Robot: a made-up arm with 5 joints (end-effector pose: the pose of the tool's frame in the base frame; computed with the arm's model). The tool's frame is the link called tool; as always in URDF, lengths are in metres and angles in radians.
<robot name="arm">
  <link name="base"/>
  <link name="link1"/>
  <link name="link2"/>
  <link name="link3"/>
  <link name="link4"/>
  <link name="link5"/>
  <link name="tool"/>
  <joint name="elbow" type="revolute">
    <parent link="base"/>
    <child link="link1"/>
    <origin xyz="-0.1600 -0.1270 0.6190" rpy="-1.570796 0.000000 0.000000"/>
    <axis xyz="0 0 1"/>
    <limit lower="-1.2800" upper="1.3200" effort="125" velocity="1.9"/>
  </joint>
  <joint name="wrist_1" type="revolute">
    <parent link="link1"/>
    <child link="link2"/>
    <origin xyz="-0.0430 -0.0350 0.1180" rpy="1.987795 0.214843 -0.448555"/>
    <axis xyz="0 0 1"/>
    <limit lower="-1.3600" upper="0.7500" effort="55" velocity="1.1"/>
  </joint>
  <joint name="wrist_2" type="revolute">
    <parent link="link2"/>
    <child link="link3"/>
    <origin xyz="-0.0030 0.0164 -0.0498" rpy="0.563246 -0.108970 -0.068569"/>
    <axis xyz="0 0 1"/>
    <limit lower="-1.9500" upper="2.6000" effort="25" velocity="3"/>
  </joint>
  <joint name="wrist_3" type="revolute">
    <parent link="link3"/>
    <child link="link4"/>
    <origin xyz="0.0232 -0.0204 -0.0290" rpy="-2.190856 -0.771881 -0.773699"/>
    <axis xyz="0 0 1"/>
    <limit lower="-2.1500" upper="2.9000" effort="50" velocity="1.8"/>
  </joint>
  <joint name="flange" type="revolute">
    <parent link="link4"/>
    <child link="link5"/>
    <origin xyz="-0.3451 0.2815 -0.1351" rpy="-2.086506 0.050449 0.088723"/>
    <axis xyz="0 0 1"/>
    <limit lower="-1.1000" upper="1.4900" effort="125" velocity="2.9"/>
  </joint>
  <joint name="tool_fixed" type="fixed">
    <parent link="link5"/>
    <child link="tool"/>
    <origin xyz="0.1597 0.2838 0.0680" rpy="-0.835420 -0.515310 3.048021"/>
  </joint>
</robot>
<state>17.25 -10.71 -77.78 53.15 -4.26</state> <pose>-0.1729 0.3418 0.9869 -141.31 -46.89 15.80</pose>
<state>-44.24 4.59 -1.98 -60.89 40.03</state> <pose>0.1761 -0.0360 0.0771 70.28 0.33 -4.59</pose>
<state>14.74 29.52 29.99 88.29 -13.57</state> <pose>-0.4994 -0.1419 0.3521 108.95 -10.06 -158.18</pose>
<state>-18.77 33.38 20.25 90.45 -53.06</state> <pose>-0.2811 0.0731 0.2233 109.05 25.30 -124.14</pose>
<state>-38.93 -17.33 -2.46 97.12 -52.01</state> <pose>-0.3107 0.3744 0.4884 42.17 29.78 179.74</pose>
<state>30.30 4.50 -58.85 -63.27 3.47</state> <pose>-0.6867 0.1351 0.6774 -128.36 29.85 142.80</pose>
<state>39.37 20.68 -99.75 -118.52 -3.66</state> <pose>-0.4586 -0.0968 1.0153 -103.18 -12.69 -171.61</pose>
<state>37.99 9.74 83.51 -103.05 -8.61</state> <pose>0.0821 -0.3683 0.5807 0.56 14.22 -16.59</pose>
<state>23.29 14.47 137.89 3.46 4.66</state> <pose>0.3221 -0.0143 0.5268 -47.72 51.23 22.88</pose>
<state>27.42 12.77 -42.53 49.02 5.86</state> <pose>-0.5385 0.3022 0.8602 -176.97 -41.18 85.49</pose>
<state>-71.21 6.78 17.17 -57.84 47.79</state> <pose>0.4690 -0.1027 0.4830 64.12 -48.61 -3.77</pose>
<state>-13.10 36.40 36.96 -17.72 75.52</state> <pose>0.1660 0.0740 -0.0158 56.00 -4.60 43.80</pose>
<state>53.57 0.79 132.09 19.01 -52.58</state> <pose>0.1505 0.0882 0.3651 -171.00 44.72 -80.10</pose>
